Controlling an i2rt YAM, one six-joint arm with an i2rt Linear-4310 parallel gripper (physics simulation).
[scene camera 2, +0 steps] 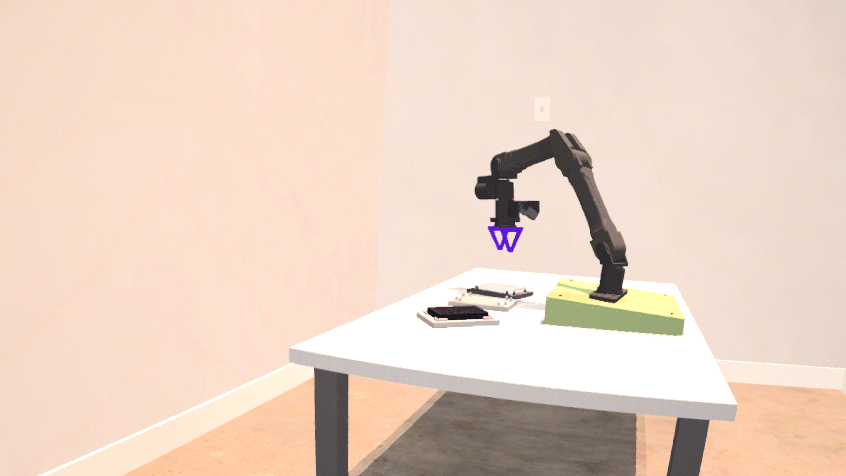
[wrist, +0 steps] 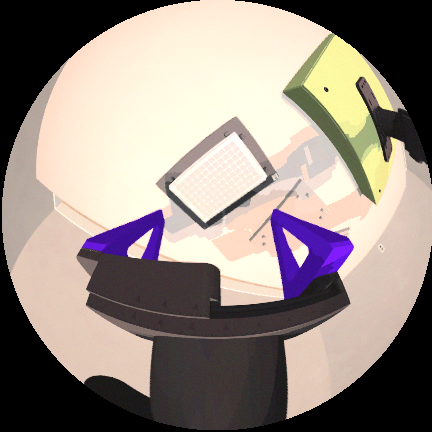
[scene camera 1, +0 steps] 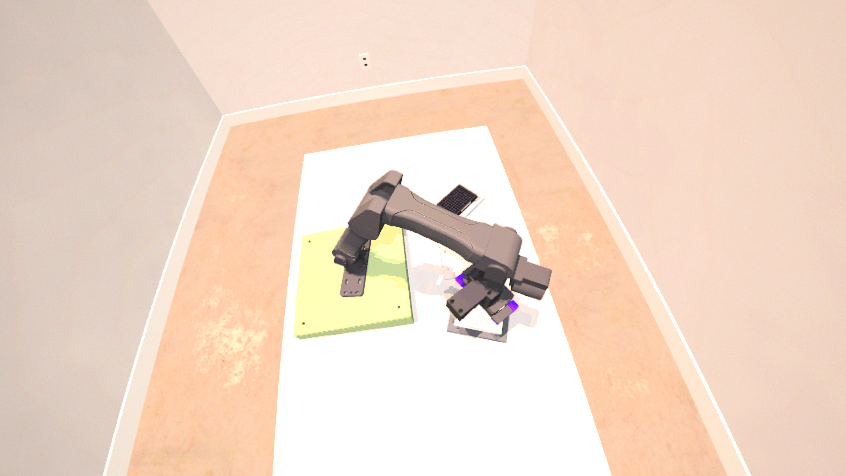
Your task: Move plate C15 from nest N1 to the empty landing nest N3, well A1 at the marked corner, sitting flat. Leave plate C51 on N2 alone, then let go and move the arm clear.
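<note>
A white well plate [scene camera 1: 480, 323] [scene camera 2: 506, 287] [wrist: 217, 180] sits on a dark grey nest [scene camera 1: 473, 335] [scene camera 2: 522, 294] [wrist: 250, 145]. A black well plate [scene camera 1: 457, 198] [scene camera 2: 457, 312] sits on a pale nest [scene camera 1: 476, 203] [scene camera 2: 464, 323]. An empty pale nest [scene camera 2: 482, 303] [wrist: 292, 220] with small corner posts lies between them; the arm partly covers it in scene camera 1. Plate and nest labels and the marked corner are unreadable. My gripper [scene camera 1: 486, 294] [scene camera 2: 505, 250] [wrist: 217, 214] is open and empty, pointing down high above the white plate's area, with its purple fingers apart. It touches no plate.
A yellow-green base block [scene camera 1: 331, 278] [scene camera 2: 615, 319] [wrist: 345, 100] carries the arm beside the nests. The white table [scene camera 1: 414, 402] [scene camera 2: 532, 361] has its edge beyond the nests, with a wall past it. The arm's shadow falls near the nests.
</note>
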